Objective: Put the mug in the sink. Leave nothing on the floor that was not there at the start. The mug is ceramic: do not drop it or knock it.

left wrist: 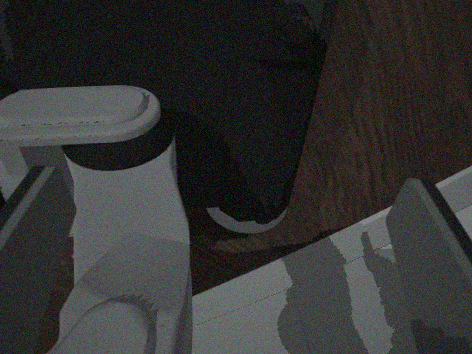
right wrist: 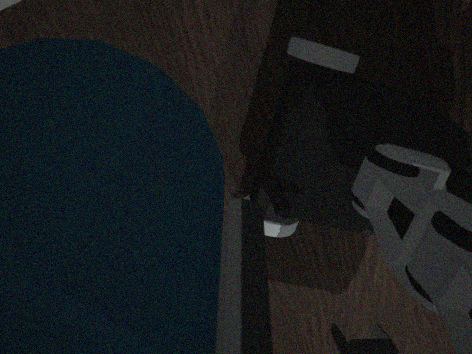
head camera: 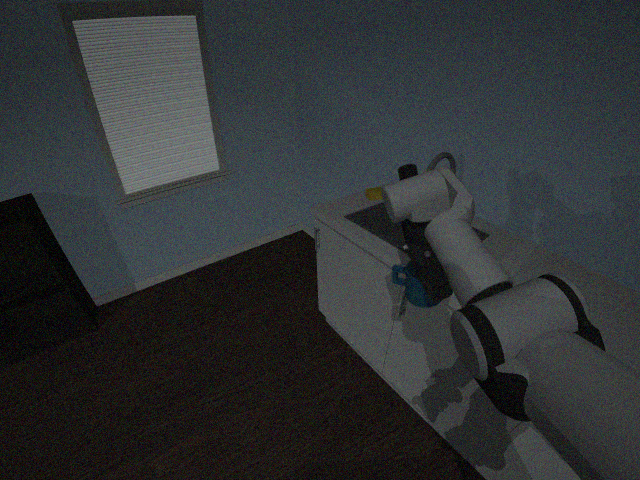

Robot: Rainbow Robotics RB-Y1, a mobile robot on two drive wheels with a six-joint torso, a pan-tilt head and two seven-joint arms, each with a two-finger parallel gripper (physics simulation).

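Frame: origin at the robot's base, x ahead, y left, z up, level; metres.
Seen in the pictures: left gripper, fingertip midpoint: (left wrist: 232, 194) (right wrist: 353, 326); right gripper, fingertip midpoint: (right wrist: 212, 218) (head camera: 434, 298).
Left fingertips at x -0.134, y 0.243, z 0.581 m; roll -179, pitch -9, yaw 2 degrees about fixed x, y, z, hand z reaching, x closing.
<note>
Pixels of each thing's top centre, then the offset from my left fingertips to it.
- blue mug, top centre: (head camera: 421, 264) 0.478 m ahead, 0.462 m right, 0.566 m up
- yellow item, top centre: (head camera: 376, 189) 1.384 m ahead, 0.530 m right, 0.375 m up
The blue mug (head camera: 421, 293) (right wrist: 110, 200) is in my right gripper (head camera: 433, 289). In the head camera its handle points left, and the mug shows against the white cabinet front, below and to the right of the sink. In the right wrist view the mug fills the left side beside one finger; the other finger is hidden. My right gripper is shut on the mug. The sink (head camera: 369, 222) is a dark basin in the countertop, partly hidden by my right arm. My left gripper (left wrist: 232, 194) is open, its fingers wide apart with no object between them.
The white cabinet (head camera: 351, 279) (left wrist: 240, 305) has its countertop (head camera: 330, 210) around the sink. A curved faucet (head camera: 443, 154) rises behind my right arm. A yellow item (head camera: 373, 193) lies at the counter's back. Dark furniture (head camera: 36, 263) stands at the far left. My base shows in both wrist views.
</note>
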